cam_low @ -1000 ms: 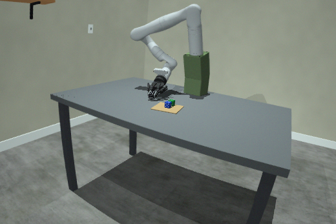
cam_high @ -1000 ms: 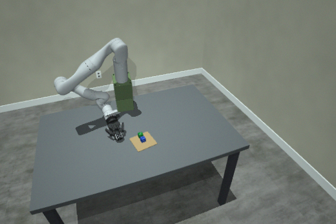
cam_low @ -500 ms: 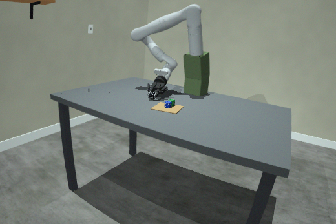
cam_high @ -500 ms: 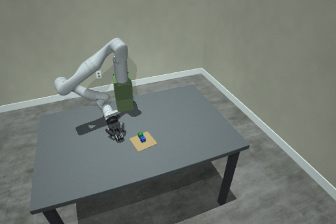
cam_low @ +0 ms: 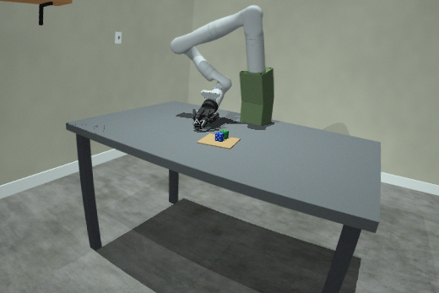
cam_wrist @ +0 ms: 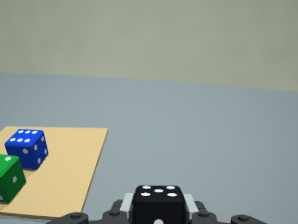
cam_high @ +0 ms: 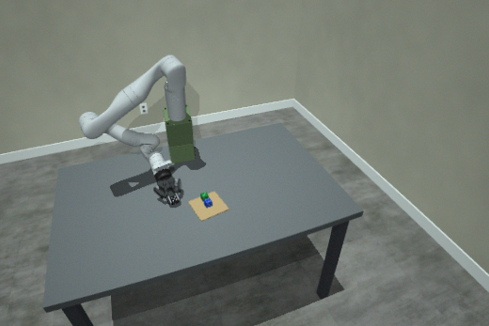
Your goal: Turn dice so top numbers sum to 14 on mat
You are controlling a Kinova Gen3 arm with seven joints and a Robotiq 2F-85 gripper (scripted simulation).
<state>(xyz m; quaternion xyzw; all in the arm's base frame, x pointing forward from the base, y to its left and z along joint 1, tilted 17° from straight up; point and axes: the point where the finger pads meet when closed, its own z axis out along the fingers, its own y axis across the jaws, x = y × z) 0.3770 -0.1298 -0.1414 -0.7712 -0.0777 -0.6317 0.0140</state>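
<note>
My gripper is now 20 mm short of the green die, 140 mm to the right of it and 10 mm above it. From my hand the other things lie so: tan mat (70 mm ahead, 140 mm to the left, 30 mm below); then black die (right at my hand); then blue die (70 mm ahead, 140 mm to the left, 10 mm below).
</note>
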